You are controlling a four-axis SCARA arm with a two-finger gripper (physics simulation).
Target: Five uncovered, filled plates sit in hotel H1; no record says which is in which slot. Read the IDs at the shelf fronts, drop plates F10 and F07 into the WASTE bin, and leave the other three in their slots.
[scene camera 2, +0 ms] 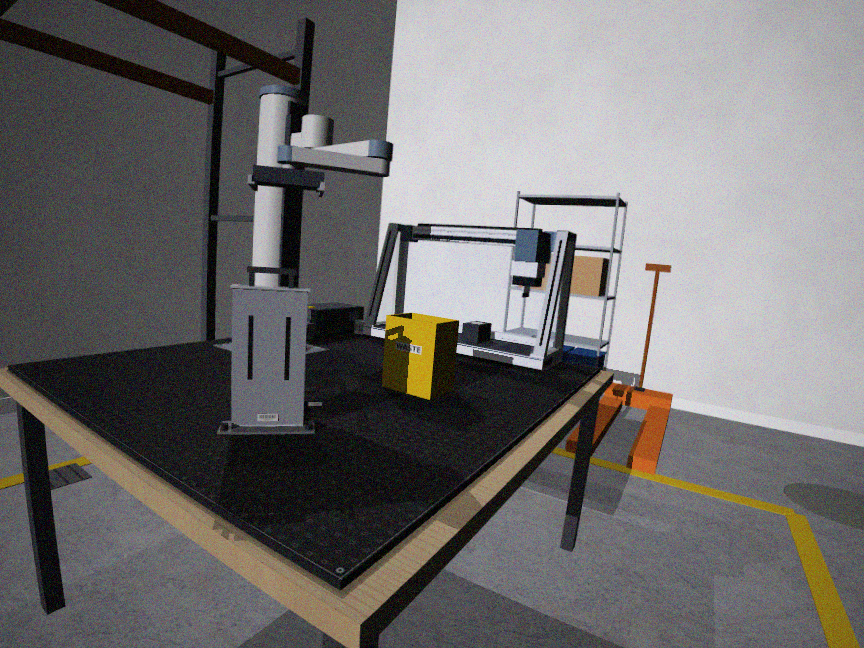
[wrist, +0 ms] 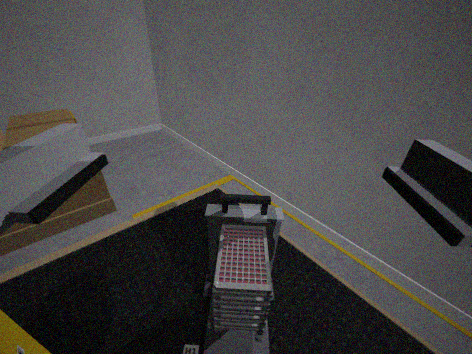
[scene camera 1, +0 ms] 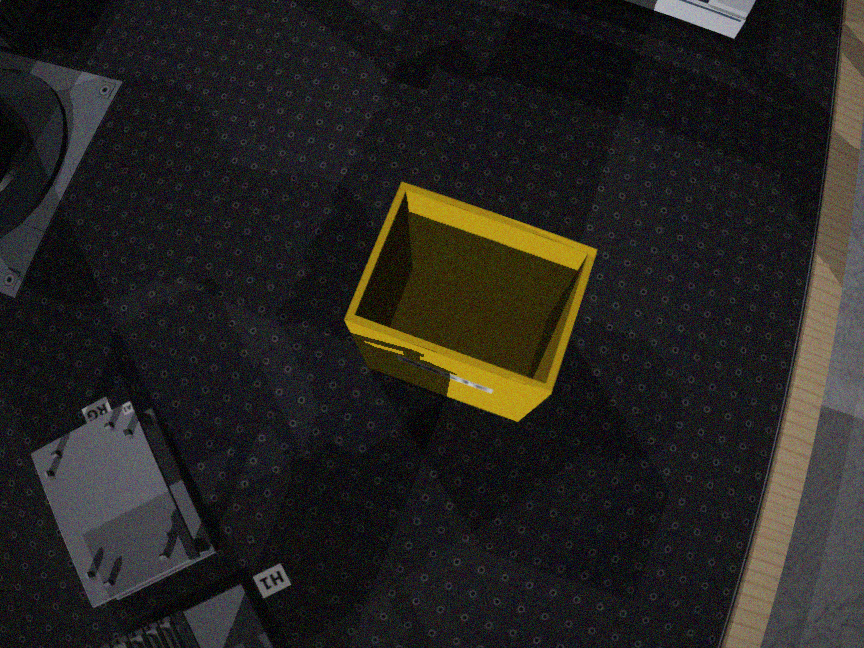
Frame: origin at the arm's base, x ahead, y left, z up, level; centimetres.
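Seen in the pictures: gripper, fingertip midpoint: (scene camera 2: 286, 182) (wrist: 244, 150).
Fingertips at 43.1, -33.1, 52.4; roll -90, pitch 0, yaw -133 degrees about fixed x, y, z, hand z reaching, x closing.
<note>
Offsets run from my fingertips to a thing's top centre, as dx, dy, dz. "*": to the spot under its first point.
Hotel H1 (scene camera 2: 268, 408) (wrist: 215, 212) stands on the table with a dark handle on top. Its H1 tag @(* +11.7, +1.3, -51.2) (scene camera 1: 272, 580) (wrist: 190, 349) lies beside it. In the wrist view a plate with red-filled wells @(+9.0, -9.8, -24.6) (wrist: 244, 257) is on top of the stack, with several layers beneath it; the shelf-front IDs are too small to read. The yellow WASTE bin @(+21.5, +30.4, -31.2) (scene camera 1: 495, 216) (scene camera 2: 444, 355) (wrist: 20, 337) stands open at the top, and no plate shows in the visible part of its inside. My gripper (scene camera 2: 286, 186) (wrist: 244, 150) is open and empty, raised well above the hotel's top.
A grey raised platform @(-4.7, +3.0, -44.2) (scene camera 1: 104, 481) with pegs, beside an RG tag @(-12.4, +10.2, -51.1) (scene camera 1: 97, 411), stands near the hotel. A gantry machine (scene camera 2: 471, 235) stands at the table's far end, beyond the bin. The arm's round column (scene camera 2: 267, 237) rises behind the hotel. The wooden table edge @(* +56.9, +36.7, -51.1) (scene camera 1: 788, 390) runs past the bin.
</note>
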